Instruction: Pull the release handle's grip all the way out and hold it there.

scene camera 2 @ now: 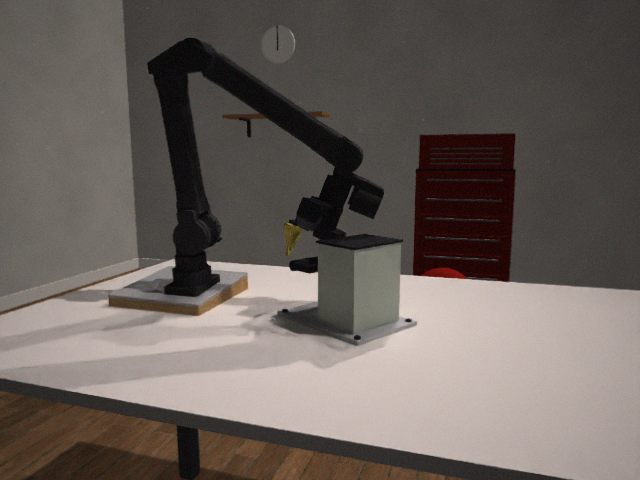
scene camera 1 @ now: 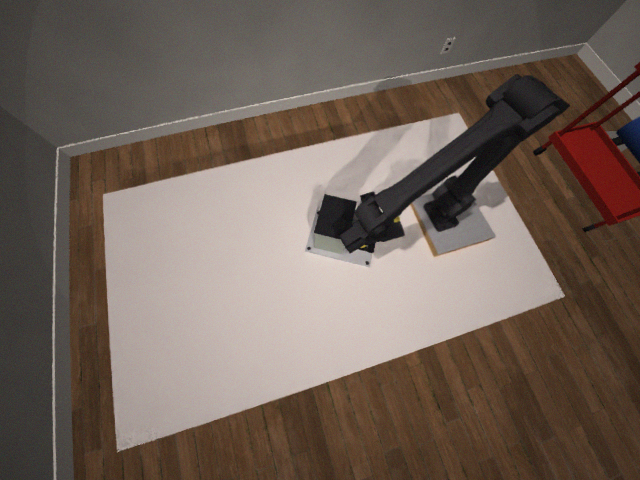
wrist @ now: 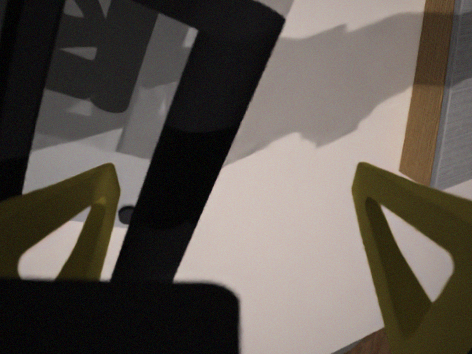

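The release handle's black loop grip (scene camera 2: 303, 265) (wrist: 200, 130) juts from the side of a pale green box (scene camera 1: 328, 241) (scene camera 2: 377, 284) with a black top. My gripper (scene camera 1: 381, 233) (wrist: 235, 176) is open, with nothing held. In the wrist view the grip's outer bar slants between the two yellow fingers, nearer the left one. The left fingertip shows over the loop's opening; I cannot tell whether it is inside. In scene camera 2 one yellow finger (scene camera 2: 291, 240) hangs above and left of the grip; the other is hidden. In scene camera 1 the arm covers most of the grip.
The box stands on a grey bolted plate (scene camera 1: 341, 256) (scene camera 2: 382, 330) on the white table (scene camera 1: 206, 310) (scene camera 2: 491, 387). My arm's base stands on a grey, wood-edged board (scene camera 1: 465, 232) (scene camera 2: 149, 289) near the grip's side of the box. A red cart (scene camera 1: 594, 170) stands beyond the table.
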